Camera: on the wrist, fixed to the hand. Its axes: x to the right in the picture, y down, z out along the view.
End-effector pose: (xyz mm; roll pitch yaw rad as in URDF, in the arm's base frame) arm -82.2 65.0 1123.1 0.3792 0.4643 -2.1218
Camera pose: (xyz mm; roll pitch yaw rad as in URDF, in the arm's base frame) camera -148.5 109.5 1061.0 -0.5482 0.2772 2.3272
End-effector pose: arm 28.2 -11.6 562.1 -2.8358 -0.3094 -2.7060
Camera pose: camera 56.0 -91.0 618.3 2.7654 -0.2457 -0.9442
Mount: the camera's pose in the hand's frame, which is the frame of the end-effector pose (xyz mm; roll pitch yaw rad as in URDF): 25.0 -95.2 -23.4 -0.0269 -0.0123 -1.6723
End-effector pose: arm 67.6 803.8 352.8 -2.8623 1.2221 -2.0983
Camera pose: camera 113.7 714.0 346.0 -1.9409 -0.1860 -0.7449
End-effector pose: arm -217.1 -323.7 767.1 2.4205 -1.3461 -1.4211
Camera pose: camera -123.7 -359.9 781.4 1.7143 0.2498 -0.5536
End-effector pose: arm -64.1 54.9 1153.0 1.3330 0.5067 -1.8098
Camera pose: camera -57.7 79.8 1055.2 -1.2352 0.9167 1.7485
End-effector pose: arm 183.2 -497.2 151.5 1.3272 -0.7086 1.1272
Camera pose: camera 219.0 -422.5 93.3 1.2190 0.9218 0.6973
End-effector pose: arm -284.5 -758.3 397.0 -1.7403 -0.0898 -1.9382
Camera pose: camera -296.8 -770.8 496.6 2.3054 -1.3070 0.4417
